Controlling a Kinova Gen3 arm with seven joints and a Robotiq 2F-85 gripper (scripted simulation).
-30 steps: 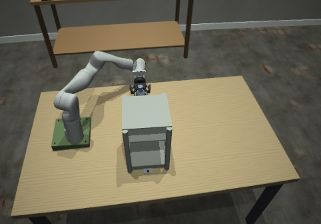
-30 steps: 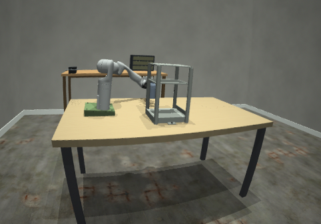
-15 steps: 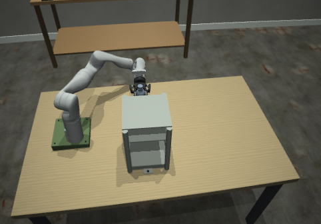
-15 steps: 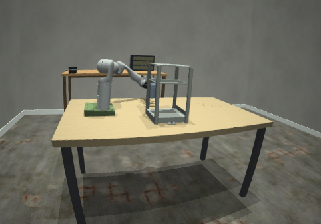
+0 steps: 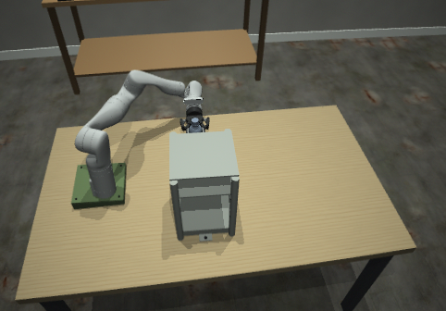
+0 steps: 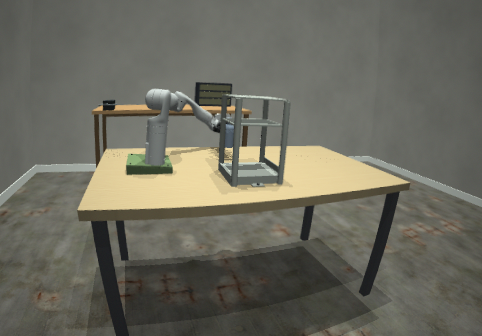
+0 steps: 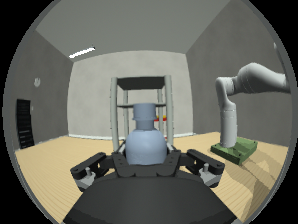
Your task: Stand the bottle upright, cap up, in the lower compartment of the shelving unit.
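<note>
The grey shelving unit is 320 mm to the right of my hand, 30 mm above it and 10 mm ahead of it. The rest, counted from my hand: pale blue bottle: 10 mm above.
</note>
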